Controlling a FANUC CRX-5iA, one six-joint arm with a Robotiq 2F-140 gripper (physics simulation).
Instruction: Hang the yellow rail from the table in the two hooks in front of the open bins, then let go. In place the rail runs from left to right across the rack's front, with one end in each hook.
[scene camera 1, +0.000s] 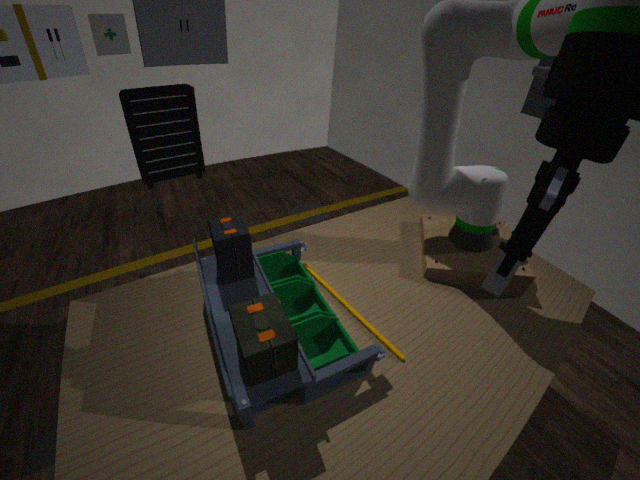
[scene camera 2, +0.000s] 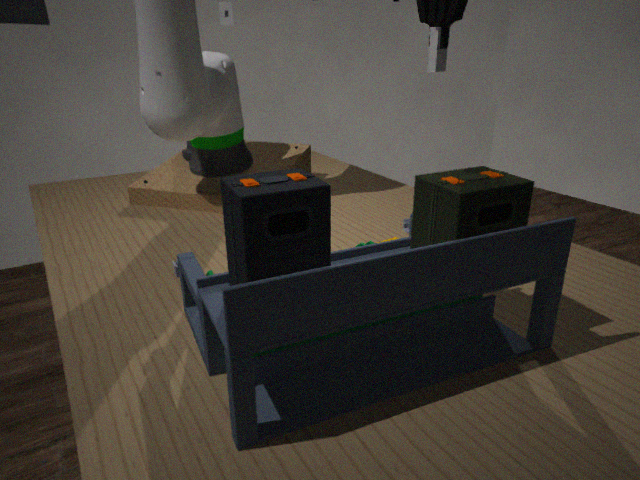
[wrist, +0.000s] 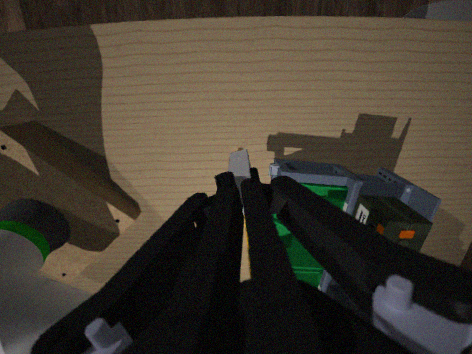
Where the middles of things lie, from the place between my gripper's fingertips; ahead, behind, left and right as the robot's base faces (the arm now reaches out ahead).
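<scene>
Olive green case (scene camera 2: 450, 205): my hand 0.25 m short of it, 0.2 m to the left of it, 0.14 m above it. Dark grey case (scene camera 2: 278, 222): 0.21 m ahead of my hand, 0.43 m to the right of it, 0.12 m below it.
</scene>
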